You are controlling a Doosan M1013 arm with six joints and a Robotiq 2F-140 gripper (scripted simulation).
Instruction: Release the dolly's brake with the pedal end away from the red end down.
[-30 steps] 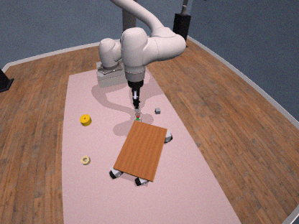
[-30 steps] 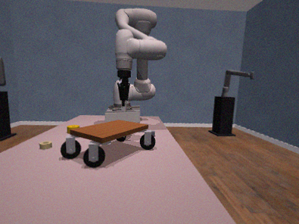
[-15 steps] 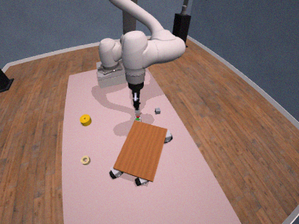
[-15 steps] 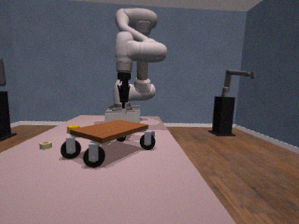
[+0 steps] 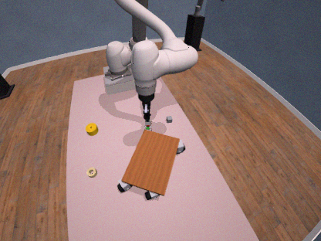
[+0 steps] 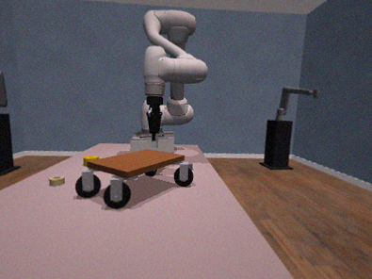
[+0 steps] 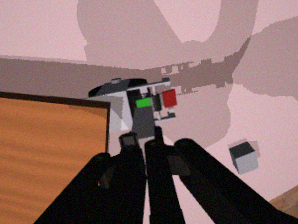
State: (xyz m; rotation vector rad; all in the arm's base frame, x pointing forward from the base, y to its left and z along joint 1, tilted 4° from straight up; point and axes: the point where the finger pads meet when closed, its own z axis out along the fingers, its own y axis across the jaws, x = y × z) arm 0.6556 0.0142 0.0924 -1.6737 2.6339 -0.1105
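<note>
Now: hand 80 mm above the caster brake pedal and 10 mm past it. Round my hand: cream ring: 380 mm to the right, 150 mm below, 100 mm ahead; yellow cylinder: 330 mm to the right, 190 mm behind, 140 mm below; grey cube: 180 mm to the left, 150 mm below, 60 mm behind.
</note>
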